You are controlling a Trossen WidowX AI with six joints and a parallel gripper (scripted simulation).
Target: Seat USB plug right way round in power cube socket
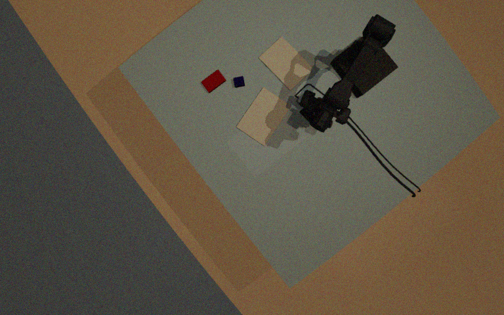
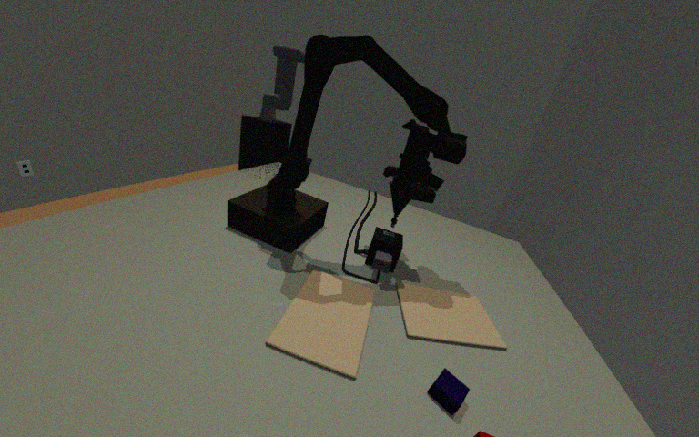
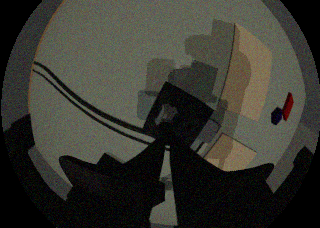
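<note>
Now: the USB plug 2 cm below my gripper tip. The rest, counted from my gripper tip: blue block (20 cm ahead, 30 cm to the right, 12 cm below); then red block (29 cm ahead, 37 cm to the right, 13 cm below).
</note>
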